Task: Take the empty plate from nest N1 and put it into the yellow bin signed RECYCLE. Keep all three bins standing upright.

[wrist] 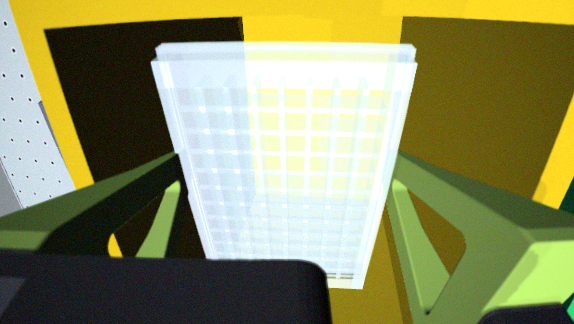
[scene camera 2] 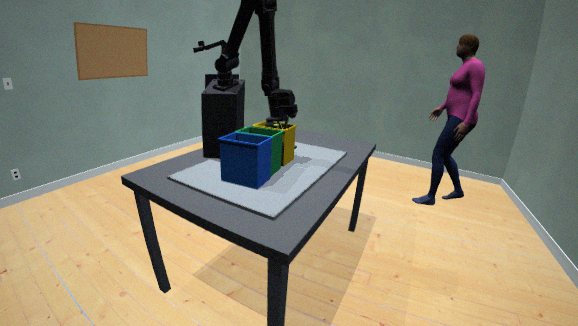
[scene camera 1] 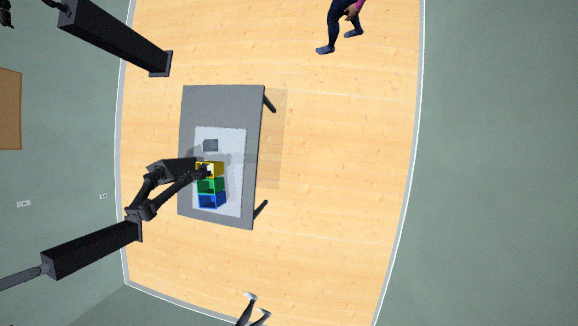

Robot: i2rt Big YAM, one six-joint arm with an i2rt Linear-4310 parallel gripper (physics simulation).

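Seen in the pictures: gripper, fingertip midpoint: (wrist: 286, 160) (scene camera 1: 210, 168); arm's base at its link origin: (scene camera 2: 225, 85) (scene camera 1: 160, 172).
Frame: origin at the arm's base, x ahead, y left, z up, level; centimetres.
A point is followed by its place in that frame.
My gripper (scene camera 1: 205, 171) {x 31.0, y 5.8, z -23.1 cm} (scene camera 2: 281, 124) {x 31.0, y 5.8, z -23.1 cm} (wrist: 286, 160) {x 31.0, y 5.8, z -23.1 cm} is shut on the clear, gridded plate (wrist: 310, 145) {x 32.5, y 4.8, z -21.8 cm}, with one green finger at each long side. The fingers reach down into the mouth of the yellow bin (scene camera 1: 219, 169) {x 37.2, y 5.2, z -28.0 cm} (scene camera 2: 289, 146) {x 37.2, y 5.4, z -27.6 cm} (wrist: 320, 30) {x 35.0, y 5.6, z -35.9 cm}. In the wrist view the plate lies within the outline of the bin's walls; its height inside is hard to tell. In scene camera 2 the bin's rim hides the plate. The yellow, green (scene camera 1: 212, 186) {x 26.1, y -14.5, z -36.3 cm} (scene camera 2: 276, 156) {x 38.8, y -8.7, z -28.6 cm} and blue (scene camera 1: 208, 201) {x 25.7, y -28.6, z -31.4 cm} (scene camera 2: 244, 162) {x 37.0, y -28.5, z -26.2 cm} bins stand upright in a row. The RECYCLE sign cannot be seen.
A grey nest block (scene camera 1: 211, 145) {x 22.0, y 25.4, z -35.1 cm} lies beyond the yellow bin on the light perforated mat (scene camera 1: 235, 200) {x 51.8, y -23.8, z -36.3 cm} (scene camera 2: 320, 156) {x 45.7, y 26.0, z -36.3 cm} (wrist: 30, 145) {x 21.5, y 36.9, z -36.3 cm}; its label is unreadable. The mat lies on a dark grey table (scene camera 1: 220, 105) {x 25.1, y 64.6, z -37.6 cm} (scene camera 2: 296, 227) {x 66.2, y -39.7, z -37.6 cm}. A person (scene camera 2: 465, 90) stands beyond the table.
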